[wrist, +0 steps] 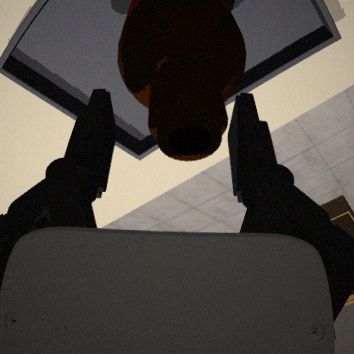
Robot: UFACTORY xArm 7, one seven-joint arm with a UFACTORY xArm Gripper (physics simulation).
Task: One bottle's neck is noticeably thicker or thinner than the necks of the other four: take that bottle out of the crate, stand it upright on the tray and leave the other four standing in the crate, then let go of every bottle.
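Places are measured from the arm's base along level axes (x ahead, y left, z up), in millimetres.
Pixels of known places: gripper, fingertip midpoint: (171,111).
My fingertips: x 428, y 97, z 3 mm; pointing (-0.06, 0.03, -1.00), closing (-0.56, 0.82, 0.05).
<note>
Ahead of a thing's pixels: the offset from my fingertips to its top centre. "*": to the spot under its first point. Level surfaces: height alone.
A dark brown bottle {10 mm back, 1 mm left, 27 mm up} (185,65) with a trace of red at its upper edge is seen from above, its round mouth toward the camera, over the grey tray {* 76 mm ahead, 67 mm right, 128 mm down} (60,45). It looks upright. My gripper (171,111) is open, one finger on each side of the bottle's neck, with a gap between each finger and the neck. The bottle's base is hidden beneath its body. The crate and the other four bottles cannot be made out in this view.
The tray's dark raised walls run along both sides and meet at a corner just below the bottle's mouth. A cream table top {133 mm down} (30,135) surrounds the tray. Grey tiled floor (310,145) lies beyond its edge, with a dark brown object (342,210) at the right.
</note>
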